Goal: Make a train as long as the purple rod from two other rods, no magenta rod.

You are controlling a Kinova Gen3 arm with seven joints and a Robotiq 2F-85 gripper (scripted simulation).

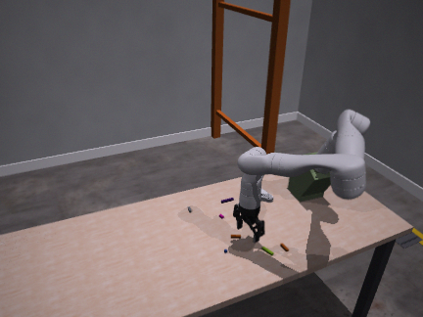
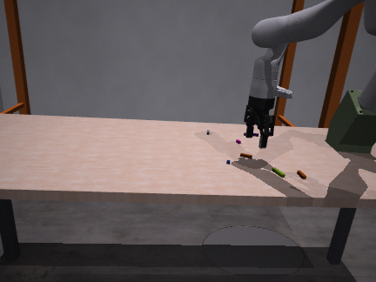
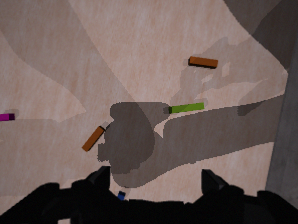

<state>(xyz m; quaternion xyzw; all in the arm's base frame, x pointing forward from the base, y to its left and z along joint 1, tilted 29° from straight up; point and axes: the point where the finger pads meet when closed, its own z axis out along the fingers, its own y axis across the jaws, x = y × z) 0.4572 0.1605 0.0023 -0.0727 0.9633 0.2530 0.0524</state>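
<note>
Right now the lime rod is 9 cm below my hand, 8 cm behind it and 3 cm to the left of it. Round my hand: magenta rod 23 cm to the right, 9 cm below, 1 cm behind; purple rod 32 cm to the right, 9 cm below, 9 cm behind; blue rod 9 cm below, 7 cm ahead, 4 cm to the right.
</note>
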